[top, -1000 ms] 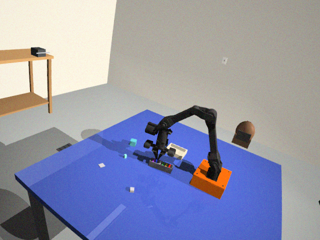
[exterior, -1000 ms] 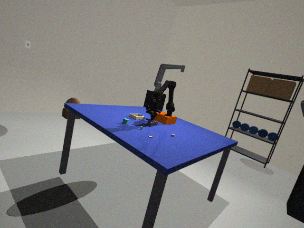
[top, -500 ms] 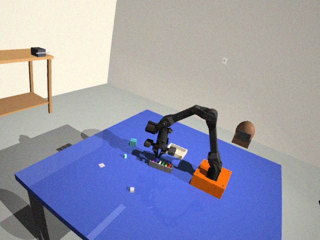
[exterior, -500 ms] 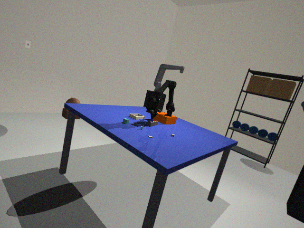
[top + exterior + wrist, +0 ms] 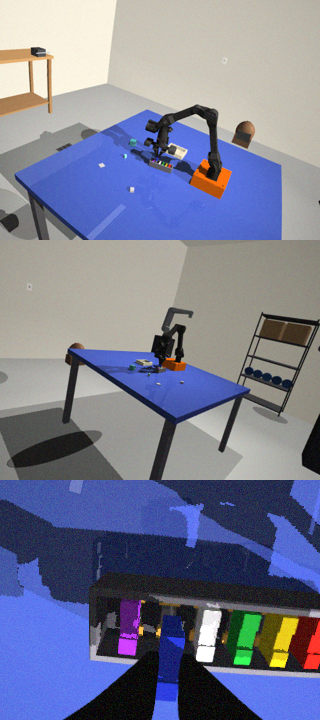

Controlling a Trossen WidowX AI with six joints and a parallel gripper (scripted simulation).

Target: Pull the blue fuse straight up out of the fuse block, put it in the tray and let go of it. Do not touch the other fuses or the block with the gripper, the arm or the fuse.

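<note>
The white fuse is 4 cm below my gripper tip and 2 cm behind it. Also, from my gripper tip: blue fuse: 1 cm below; magenta fuse: 4 cm below, 2 cm ahead; green fuse: 4 cm below, 4 cm behind.
</note>
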